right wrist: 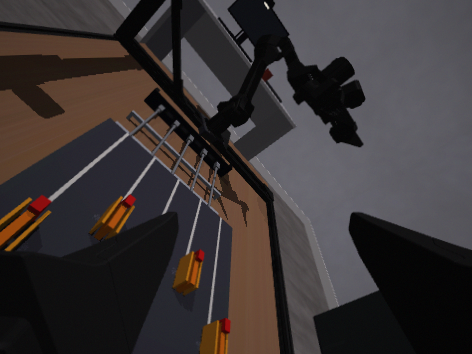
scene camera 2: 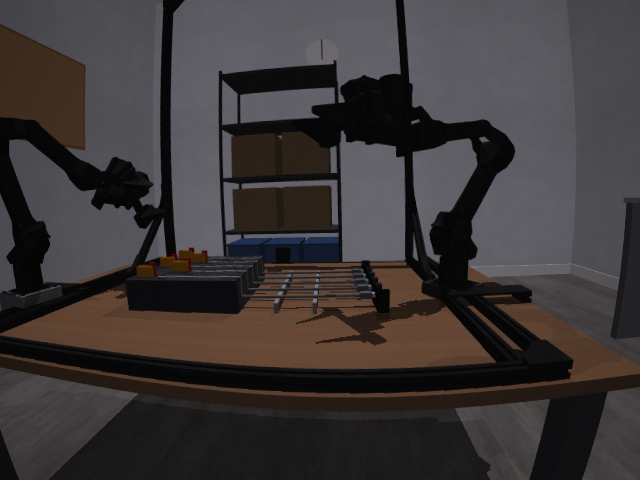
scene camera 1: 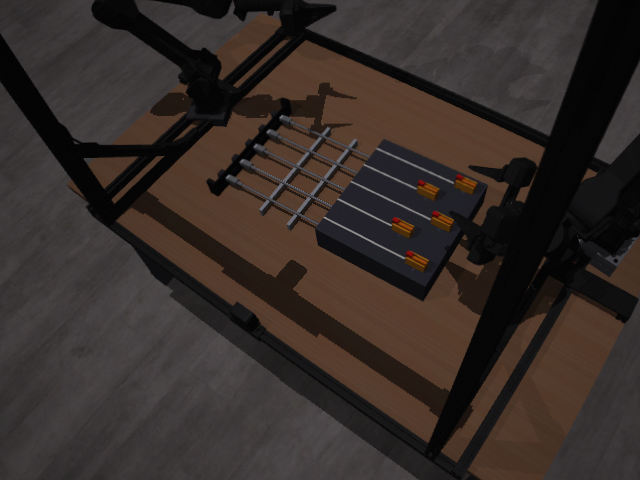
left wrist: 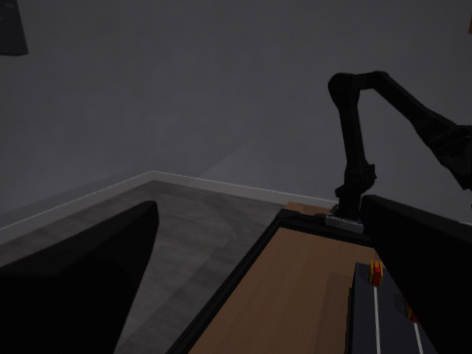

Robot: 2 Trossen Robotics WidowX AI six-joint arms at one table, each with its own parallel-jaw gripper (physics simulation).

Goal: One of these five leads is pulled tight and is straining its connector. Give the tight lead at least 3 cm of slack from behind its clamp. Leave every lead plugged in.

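Where they show: left gripper, fingertip midpoint: point(right wrist: 357, 135) point(scene camera 2: 301, 116) point(left wrist: 259, 208); right gripper, fingertip midpoint: point(right wrist: 263, 221) point(scene camera 2: 158, 199) point(scene camera 1: 459, 189); left arm's base at its link origin: point(right wrist: 212, 128) point(scene camera 2: 453, 282) point(scene camera 1: 209, 103); right arm's base at its link origin: point(scene camera 2: 30, 289) point(scene camera 1: 607, 235) point(left wrist: 347, 214).
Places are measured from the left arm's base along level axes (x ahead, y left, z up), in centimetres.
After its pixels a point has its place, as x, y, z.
Note:
Five grey leads run from plugs point(scene camera 1: 285, 119) @[20.6, -4.4, 0.3] point(scene camera 2: 367, 295) @[20.8, -3.5, -0.2] in a black strip point(scene camera 1: 217, 186) @[8.7, -25.5, 0.3] point(scene camera 2: 382, 301) @[20.2, 0.9, -0.4] over two grey crossbars point(scene camera 1: 264, 207) @[20.3, -29.6, -0.7] to a dark block point(scene camera 1: 372, 266) @[45.3, -42.6, 0.8] point(scene camera 2: 180, 294) @[55.9, -17.1, 1.0] point(right wrist: 65, 165). Their white ends reach staggered orange clamps with red tips point(scene camera 1: 416, 261) @[53.8, -43.4, 5.8] point(scene camera 2: 146, 270) @[62.8, -23.1, 5.4] point(left wrist: 376, 274) @[61.0, -23.0, 6.4] point(right wrist: 189, 272) @[55.8, -27.3, 6.2]. I cannot tell which lead is tight. My right gripper point(scene camera 1: 460, 190) @[60.0, -36.8, 20.7] point(right wrist: 263, 221) @[60.0, -36.8, 20.7] is open and empty above the block's clamp end; its left-side finger hides part of the block in the right wrist view. My left gripper point(scene camera 2: 303, 116) @[35.0, 0.0, 32.5] point(left wrist: 259, 208) @[35.0, 0.0, 32.5] is open and empty, high above the table.
Black rails point(scene camera 1: 423, 90) @[53.0, 10.3, -2.1] point(scene camera 2: 310, 379) @[42.1, 18.4, -1.0] edge the wooden table point(scene camera 1: 341, 299) @[39.7, -48.9, -2.7] point(scene camera 2: 206, 341) @[52.2, -0.7, -2.7]. A dark upright post point(scene camera 1: 522, 258) @[59.2, -76.9, 68.1] stands before the right arm in scene camera 1. A shelf unit point(scene camera 2: 221, 165) with boxes stands behind the table. The left arm casts a shadow beside the strip.

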